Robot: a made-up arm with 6 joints. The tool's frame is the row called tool.
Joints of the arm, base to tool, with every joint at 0 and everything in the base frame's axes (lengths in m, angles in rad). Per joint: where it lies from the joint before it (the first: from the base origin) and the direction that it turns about. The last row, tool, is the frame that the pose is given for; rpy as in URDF.
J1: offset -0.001 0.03 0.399 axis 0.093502 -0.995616 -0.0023
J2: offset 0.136 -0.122 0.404 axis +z
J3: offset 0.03 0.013 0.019 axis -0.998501 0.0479 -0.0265
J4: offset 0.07 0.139 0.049 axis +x
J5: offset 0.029 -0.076 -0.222 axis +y
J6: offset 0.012 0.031 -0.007 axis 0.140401 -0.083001 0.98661
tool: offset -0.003 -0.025 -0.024 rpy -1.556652 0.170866 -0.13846
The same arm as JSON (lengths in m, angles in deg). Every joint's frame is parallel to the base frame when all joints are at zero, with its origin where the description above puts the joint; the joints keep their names.
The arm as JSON. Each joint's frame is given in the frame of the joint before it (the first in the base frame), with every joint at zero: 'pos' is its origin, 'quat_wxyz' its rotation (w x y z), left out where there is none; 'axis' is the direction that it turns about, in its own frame. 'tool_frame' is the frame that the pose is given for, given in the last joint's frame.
{
  "length_unit": "m",
  "angle_unit": "deg",
  "joints": [
    {
      "joint": "J1",
      "pos": [
        -0.001,
        0.03,
        0.399
      ],
      "axis": [
        0.093502,
        -0.995616,
        -0.0023
      ]
    },
    {
      "joint": "J2",
      "pos": [
        0.136,
        -0.122,
        0.404
      ],
      "axis": [
        0.0,
        0.0,
        1.0
      ]
    },
    {
      "joint": "J3",
      "pos": [
        0.03,
        0.013,
        0.019
      ],
      "axis": [
        -0.998501,
        0.0479,
        -0.0265
      ]
    },
    {
      "joint": "J4",
      "pos": [
        0.07,
        0.139,
        0.049
      ],
      "axis": [
        1.0,
        0.0,
        0.0
      ]
    },
    {
      "joint": "J5",
      "pos": [
        0.029,
        -0.076,
        -0.222
      ],
      "axis": [
        0.0,
        1.0,
        0.0
      ]
    },
    {
      "joint": "J6",
      "pos": [
        0.012,
        0.031,
        -0.007
      ],
      "axis": [
        0.140401,
        -0.083001,
        0.98661
      ]
    }
  ],
  "tool_frame": {
    "pos": [
      -0.003,
      -0.025,
      -0.024
    ],
    "quat_wxyz": [
      0.711937,
      -0.693649,
      0.109006,
      0.010686
    ]
  }
}

